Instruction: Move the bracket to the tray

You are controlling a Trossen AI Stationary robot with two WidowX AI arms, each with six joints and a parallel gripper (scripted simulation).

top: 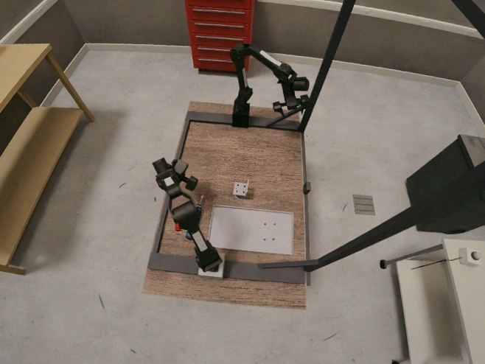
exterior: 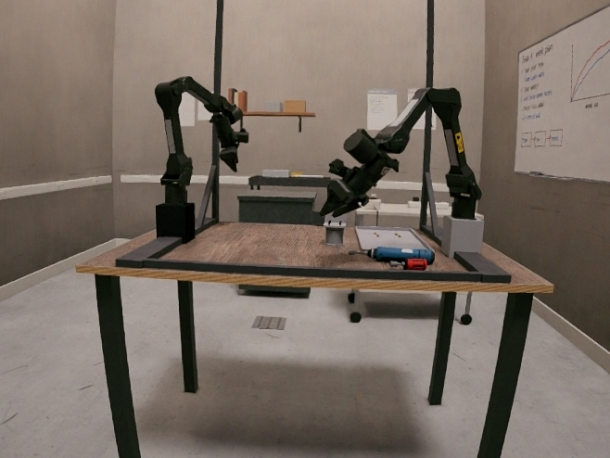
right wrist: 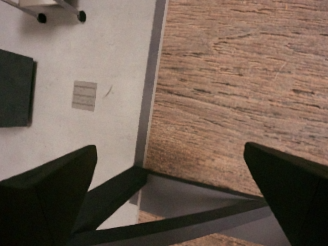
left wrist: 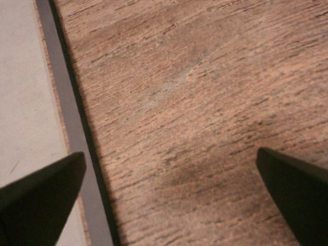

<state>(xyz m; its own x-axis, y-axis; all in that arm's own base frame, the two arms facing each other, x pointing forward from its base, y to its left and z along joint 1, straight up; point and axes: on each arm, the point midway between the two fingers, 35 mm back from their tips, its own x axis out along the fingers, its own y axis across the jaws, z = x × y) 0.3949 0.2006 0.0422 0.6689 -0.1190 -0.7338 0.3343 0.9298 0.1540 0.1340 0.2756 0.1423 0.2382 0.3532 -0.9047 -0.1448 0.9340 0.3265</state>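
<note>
Right now my left hand is 290 mm past the light grey L-shaped bracket, 10 mm to the left of it and 80 mm above it. Also, from my left hand: grey joint module 290 mm behind, 10 mm to the right, 120 mm below; then tray 370 mm behind, 180 mm to the left, 150 mm below; then dark frame rail 90 mm ahead, 50 mm to the right, 150 mm below.
</note>
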